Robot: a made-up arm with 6 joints.
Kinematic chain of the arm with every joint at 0, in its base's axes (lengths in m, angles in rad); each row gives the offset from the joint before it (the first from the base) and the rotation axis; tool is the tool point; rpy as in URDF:
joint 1: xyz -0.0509 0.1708 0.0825 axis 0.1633 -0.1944 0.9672
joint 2: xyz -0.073 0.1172 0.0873 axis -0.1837 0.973 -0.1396
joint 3: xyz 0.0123 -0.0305 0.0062 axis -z
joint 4: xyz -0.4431 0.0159 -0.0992 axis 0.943 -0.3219 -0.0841
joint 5: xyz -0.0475 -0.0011 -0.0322 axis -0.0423 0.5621 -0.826
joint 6: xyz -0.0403 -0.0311 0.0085 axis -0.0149 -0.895 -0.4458
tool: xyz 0.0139 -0.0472 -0.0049 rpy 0.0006 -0.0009 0
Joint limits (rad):
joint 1: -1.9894..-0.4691
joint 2: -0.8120..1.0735
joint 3: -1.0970..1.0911
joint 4: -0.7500..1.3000
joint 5: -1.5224..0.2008
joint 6: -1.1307..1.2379
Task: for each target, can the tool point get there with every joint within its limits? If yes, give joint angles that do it. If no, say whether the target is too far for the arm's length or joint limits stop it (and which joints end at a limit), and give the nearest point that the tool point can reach.
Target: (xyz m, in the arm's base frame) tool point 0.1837 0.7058 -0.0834
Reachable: yes | joints -1.3817 -0.1913 0.7562 -0.3380 0.0679 -0.7380
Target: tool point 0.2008 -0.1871 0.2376
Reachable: no: joint limits stop it (at a limit: joint 1, joint 2, joint 3, joint 6) | nearest point -0.2123 -0.1164 -0.0075 | short by 0.486 m
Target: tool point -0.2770 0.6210 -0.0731
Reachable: yes | joints -0.8757 -0.2090 0.1962 0.6456 -0.5605 -0.8776
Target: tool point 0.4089 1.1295 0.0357
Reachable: no: too far | nearest point 0.2529 0.7876 0.0823 | short by 0.379 m
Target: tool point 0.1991 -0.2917 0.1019
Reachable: no: joint limits stop it (at a limit: joint 1, joint 2, joint 3, joint 6) | nearest point -0.2051 -0.1330 -0.0333 | short by 0.455 m
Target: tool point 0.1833 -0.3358 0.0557
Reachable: no: joint limits stop it (at a limit: joint 1, joint 2, joint 3, joint 6) | nearest point -0.2058 -0.1401 -0.0417 | short by 0.446 m
